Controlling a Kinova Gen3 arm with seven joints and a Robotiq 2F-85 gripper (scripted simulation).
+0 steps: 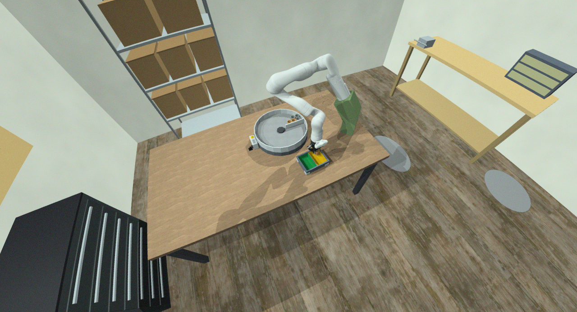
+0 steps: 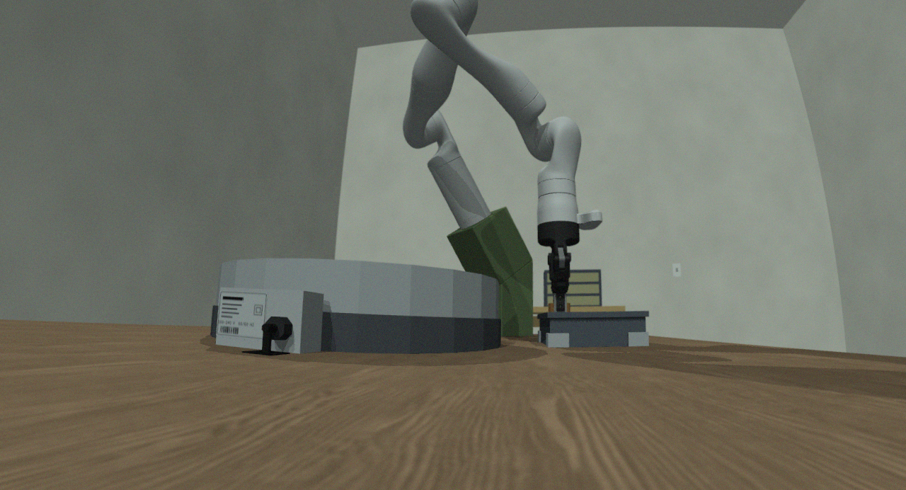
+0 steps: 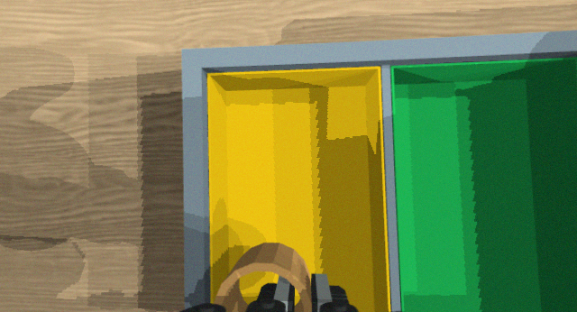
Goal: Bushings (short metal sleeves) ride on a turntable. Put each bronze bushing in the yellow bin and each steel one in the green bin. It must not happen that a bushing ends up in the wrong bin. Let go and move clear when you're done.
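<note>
Right now the bin tray is 4 cm ahead of my hand, 4 cm to the left of it and 4 cm below it. From my hand the other things lie so: grey turntable (14 cm ahead, 31 cm to the right, 1 cm below).
</note>
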